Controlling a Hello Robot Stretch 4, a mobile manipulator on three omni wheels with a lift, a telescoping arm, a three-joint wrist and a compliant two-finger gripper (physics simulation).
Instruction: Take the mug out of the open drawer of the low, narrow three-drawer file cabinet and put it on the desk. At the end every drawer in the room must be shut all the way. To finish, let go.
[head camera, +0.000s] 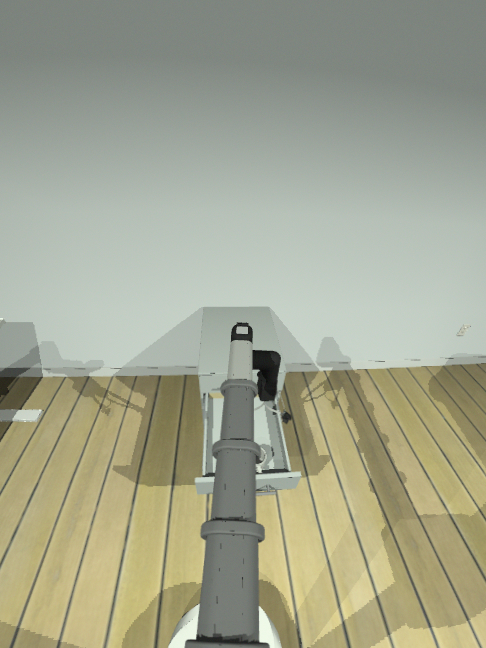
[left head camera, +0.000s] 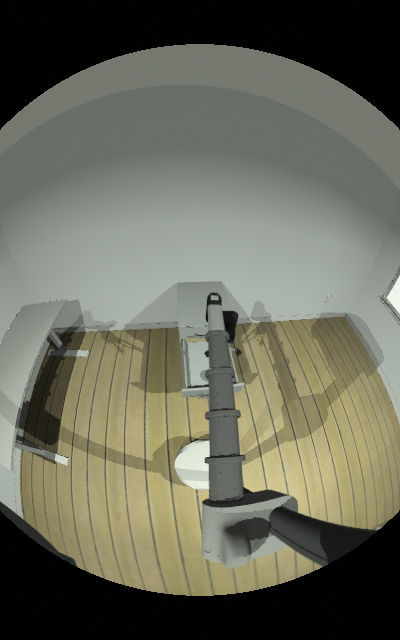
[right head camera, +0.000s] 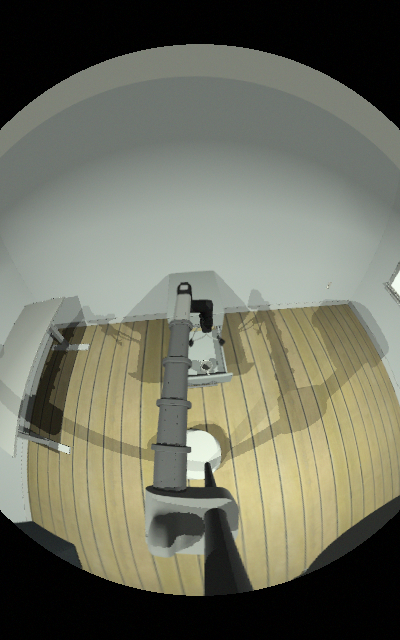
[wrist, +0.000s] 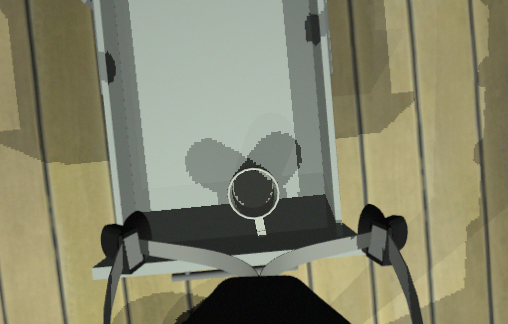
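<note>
A mug (wrist: 253, 193) (right head camera: 206, 366) stands upright in the open drawer (wrist: 210, 90) (head camera: 282, 480) (left head camera: 197, 393) (right head camera: 220, 378), near its front panel, its handle toward that panel in the wrist view. The arm partly hides the mug in the head view. The low file cabinet (head camera: 214, 334) (left head camera: 192, 300) (right head camera: 200, 281) stands against the wall. My gripper (wrist: 254, 228) (right head camera: 206, 341) is open and empty above the drawer. In the wrist view its fingertips lie wide apart on either side, below the mug's rim in the picture. A desk (left head camera: 30, 340) (right head camera: 30, 330) stands at the left.
The desk's feet (head camera: 27, 415) (left head camera: 60, 459) (right head camera: 62, 449) reach out over the wooden floor at the left. My telescoping arm (head camera: 235, 481) (left head camera: 221, 435) (right head camera: 172, 425) stretches over the drawer's front panel toward the cabinet. A window (left head camera: 393, 297) is at the far right.
</note>
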